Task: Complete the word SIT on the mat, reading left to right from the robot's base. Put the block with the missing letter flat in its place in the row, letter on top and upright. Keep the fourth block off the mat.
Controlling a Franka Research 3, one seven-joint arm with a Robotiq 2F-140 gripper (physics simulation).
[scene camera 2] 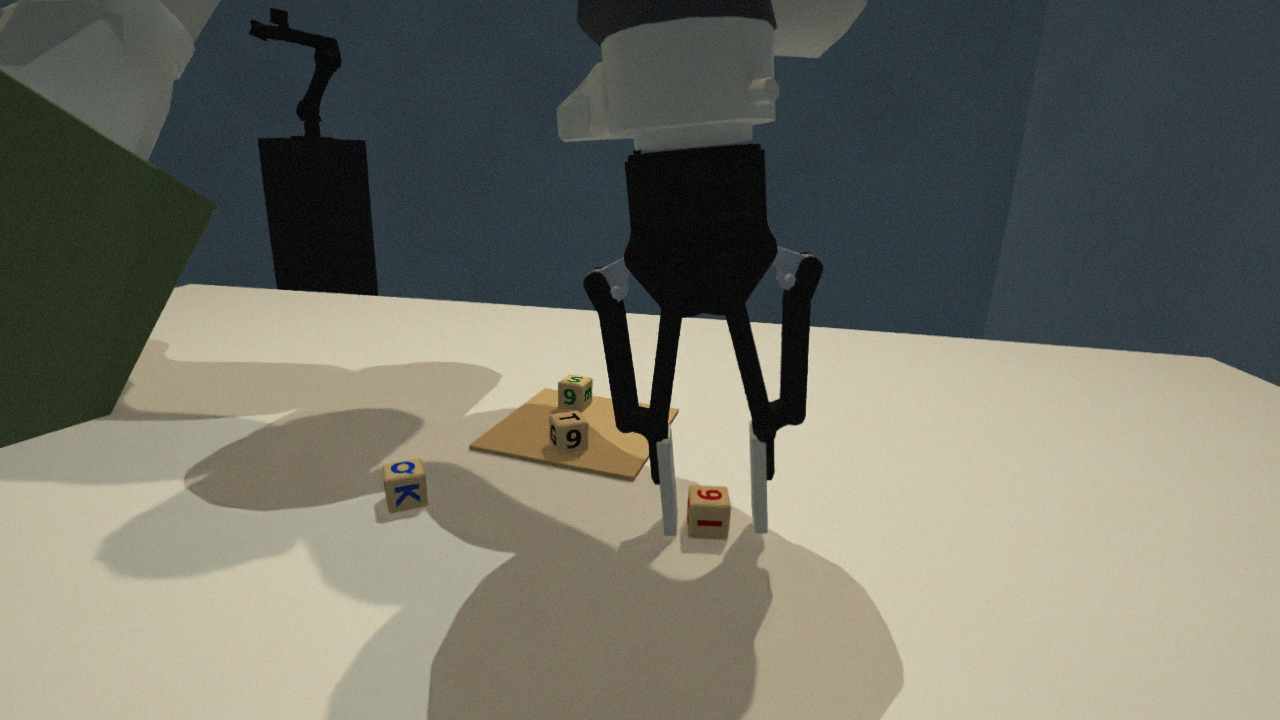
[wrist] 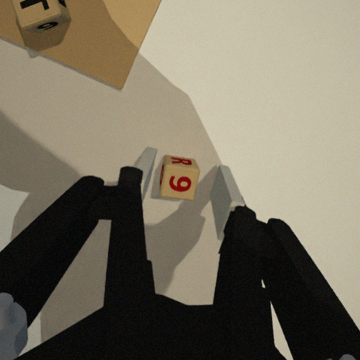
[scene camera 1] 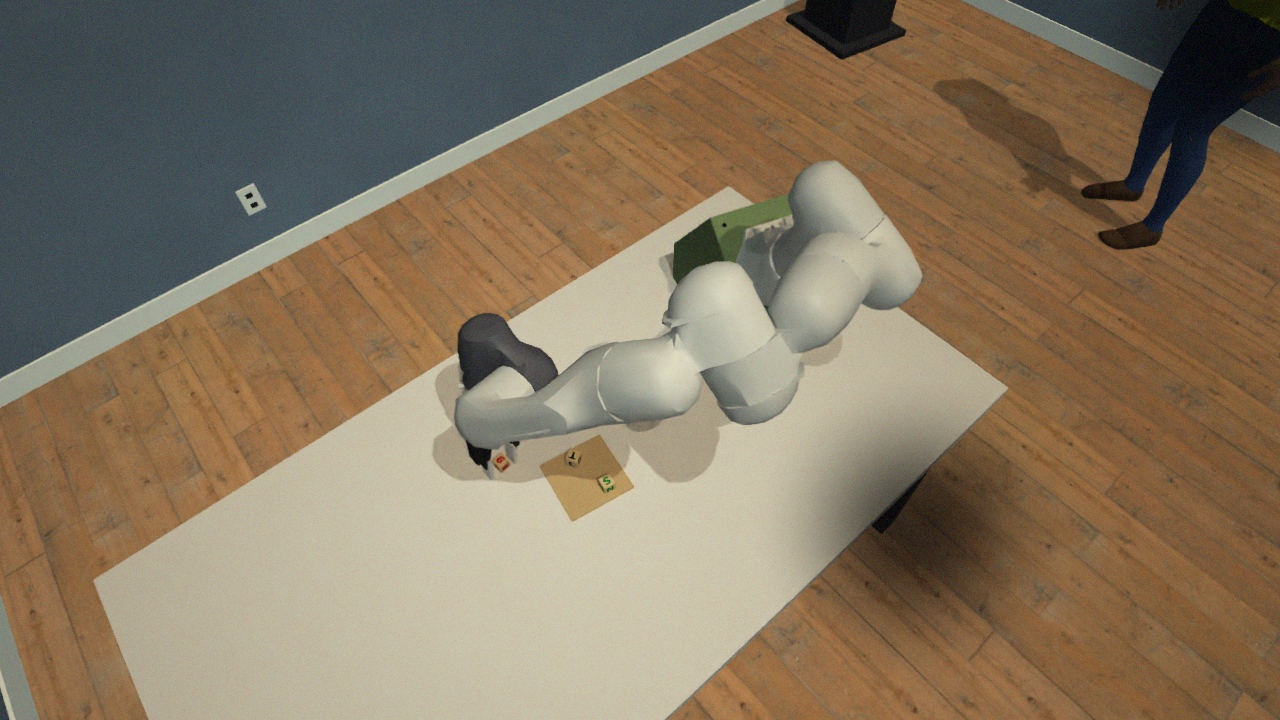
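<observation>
A wooden block with red letters (scene camera 1: 501, 462) (scene camera 2: 708, 512) (wrist: 179, 178) stands on the table off the mat, a red 9 on top, a red I on the side facing scene camera 2 and an R on another side. My gripper (scene camera 2: 714, 531) (wrist: 184, 171) is open, its fingertips low on both sides of this block with gaps. The tan mat (scene camera 1: 572, 506) (scene camera 2: 512, 437) (wrist: 100, 67) bears the black T block (scene camera 1: 572, 458) (scene camera 2: 569, 433) (wrist: 40, 15) and the green S block (scene camera 1: 606, 483) (scene camera 2: 574, 393), both letter up. A blue block (scene camera 2: 405, 485) with Q or O on top and K on its side is off the mat.
A green box-like object (scene camera 1: 702, 248) (scene camera 2: 80, 268) stands on the white table (scene camera 1: 375, 573) (scene camera 2: 984, 501) near the arm's base. My arm (scene camera 1: 644, 376) reaches over the table beside the mat. A black pedestal (scene camera 2: 320, 214) with a small dark arm stands behind the table.
</observation>
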